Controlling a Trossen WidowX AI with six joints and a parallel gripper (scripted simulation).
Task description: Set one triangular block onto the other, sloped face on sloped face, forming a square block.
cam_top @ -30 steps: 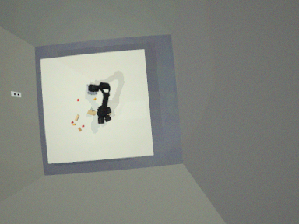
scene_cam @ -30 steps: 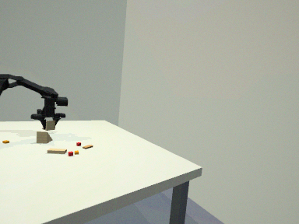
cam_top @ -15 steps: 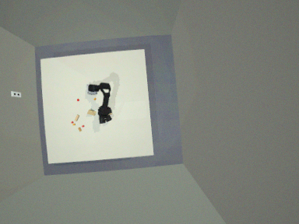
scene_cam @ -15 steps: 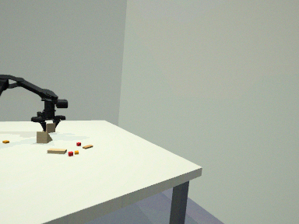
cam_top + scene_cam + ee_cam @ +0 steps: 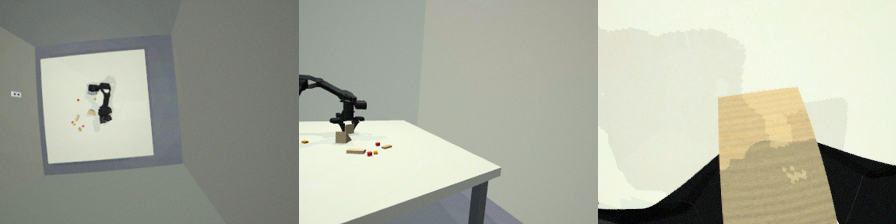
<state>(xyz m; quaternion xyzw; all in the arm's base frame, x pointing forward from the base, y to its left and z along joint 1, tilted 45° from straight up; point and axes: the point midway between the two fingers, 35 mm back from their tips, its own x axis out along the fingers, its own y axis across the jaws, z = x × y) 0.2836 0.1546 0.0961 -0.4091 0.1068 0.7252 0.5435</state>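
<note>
Right now the tan triangular block is 1 cm to the right of my gripper tip and 1 cm above it. The rest, counted from my gripper tip: flat tan plank 5 cm ahead, 38 cm to the right; then small tan bar 19 cm ahead, 35 cm to the right.
</note>
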